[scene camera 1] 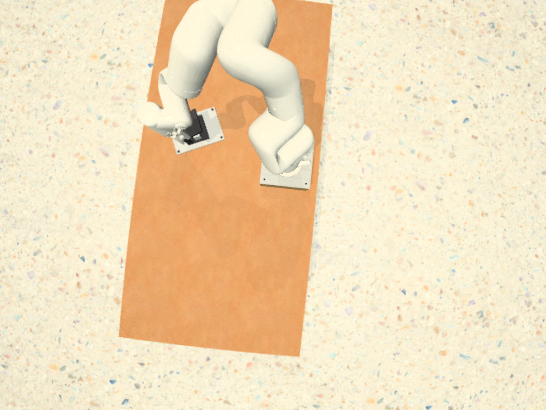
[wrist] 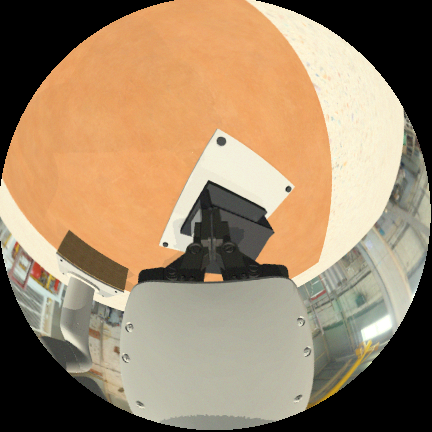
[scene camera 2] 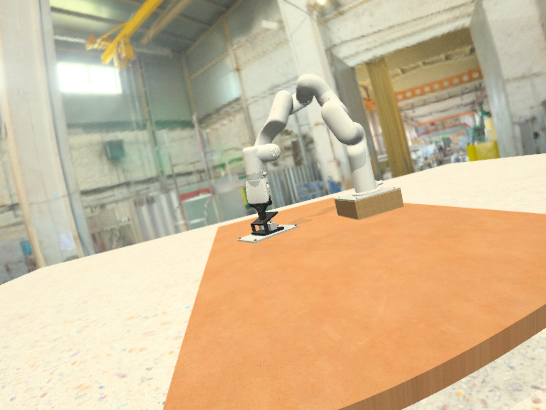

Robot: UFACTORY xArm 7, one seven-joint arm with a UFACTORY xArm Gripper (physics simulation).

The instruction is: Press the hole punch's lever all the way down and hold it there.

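Frame: origin at the arm's base, x left, y back, z up, level; centimetres.
Where they show: gripper, fingertip midpoint: (wrist: 210, 219) (scene camera 2: 262, 219); arm's base at its link origin: (wrist: 82, 280) (scene camera 2: 366, 193).
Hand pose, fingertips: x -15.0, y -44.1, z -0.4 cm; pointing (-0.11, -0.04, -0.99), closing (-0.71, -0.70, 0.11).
Observation:
Each offset is from my fingertips to the centre of the thing. Level surfaces: height alone.
The black hole punch (scene camera 1: 204, 131) (scene camera 2: 272, 232) (wrist: 235, 201) stands on a white plate {dx -6.6, dy +2.7, dz -7.3 cm} (scene camera 1: 215, 123) (scene camera 2: 247, 239) (wrist: 240, 162) with dark dots near its corners. Its dark lever {dx -6.6, dy +2.7, dz -0.6 cm} (scene camera 2: 270, 217) (wrist: 256, 235) slopes in scene camera 2, higher on the right side, with a gap between it and the punch's base. My gripper (scene camera 2: 261, 217) (wrist: 210, 219) is shut and empty, pointing down. Its fingertips are at the lever, at its lower left part in scene camera 2. Whether they touch it is too small to tell. The arm hides the fingertips in scene camera 1.
The punch is near one long edge of the orange table top {dz -7.9 cm} (scene camera 1: 215, 280) (scene camera 2: 350, 300) (wrist: 130, 100). The arm's base stands on a wooden block (scene camera 2: 378, 204) (wrist: 92, 260), near the opposite long edge. Pale speckled floor (scene camera 1: 425, 225) surrounds the table top.

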